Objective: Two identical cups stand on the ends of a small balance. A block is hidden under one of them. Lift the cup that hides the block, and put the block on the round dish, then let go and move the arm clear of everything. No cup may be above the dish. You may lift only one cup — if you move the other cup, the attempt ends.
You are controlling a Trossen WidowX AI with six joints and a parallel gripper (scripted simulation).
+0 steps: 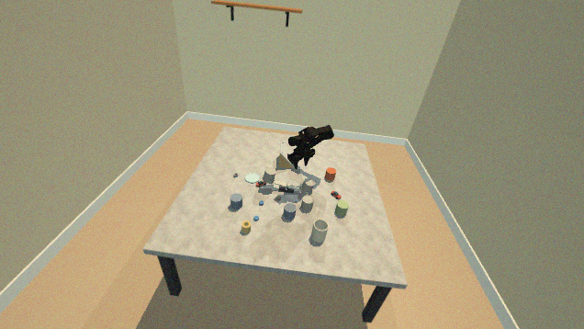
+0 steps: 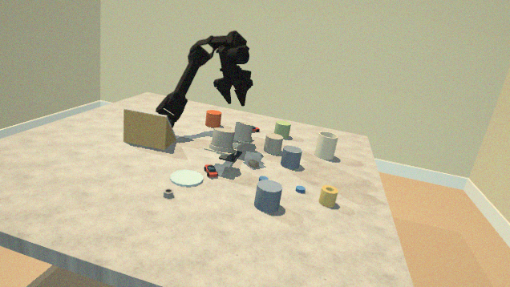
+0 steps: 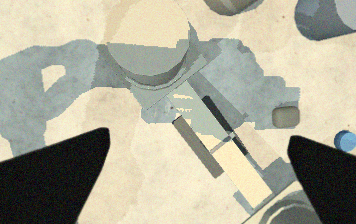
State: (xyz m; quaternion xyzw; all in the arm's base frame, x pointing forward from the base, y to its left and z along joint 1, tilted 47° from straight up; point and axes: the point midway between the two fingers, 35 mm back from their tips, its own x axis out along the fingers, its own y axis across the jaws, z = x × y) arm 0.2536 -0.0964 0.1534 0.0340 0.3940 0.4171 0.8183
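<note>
The pale green block is 14 cm below my gripper tip, 5 cm to the left of it and 3 cm ahead of it. From my gripper tip the other things lie so: balance: 14 cm below, 8 cm to the right, 2 cm ahead; then orange cylinder: 23 cm to the left, 14 cm below, 14 cm behind; then green cup: 27 cm to the left, 18 cm ahead, 14 cm below.
</note>
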